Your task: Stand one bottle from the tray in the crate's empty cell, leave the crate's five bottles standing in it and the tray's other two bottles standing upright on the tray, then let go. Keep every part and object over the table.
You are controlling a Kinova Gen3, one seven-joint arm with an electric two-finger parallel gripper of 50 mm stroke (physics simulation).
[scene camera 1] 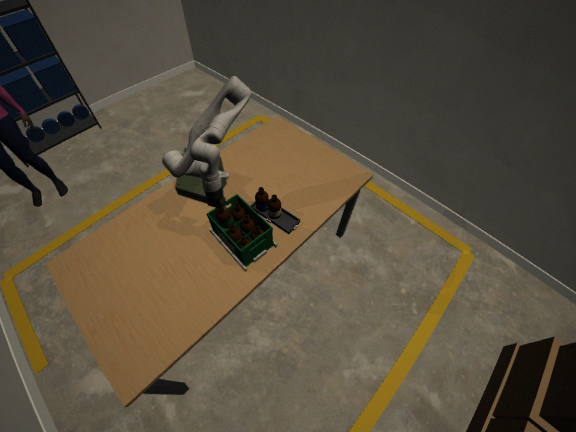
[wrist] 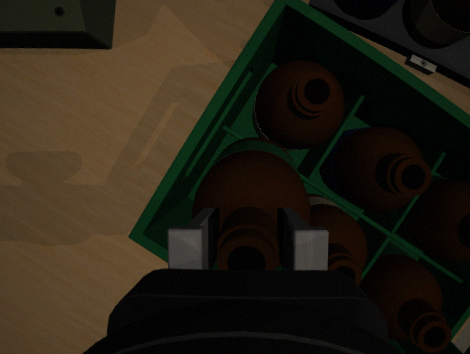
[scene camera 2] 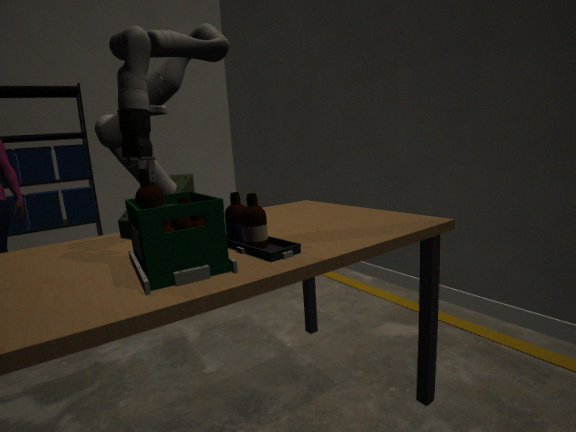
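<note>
Scene camera 2: my gripper [scene camera 2: 147, 181], green-labelled brown bottle [scene camera 2: 148, 194], blue-labelled bottle [scene camera 2: 233, 212], cream-labelled bottle [scene camera 2: 253, 218]. Wrist view: my gripper [wrist: 248, 229], a green-labelled brown bottle [wrist: 408, 295], a blue-labelled bottle [wrist: 379, 169].
</note>
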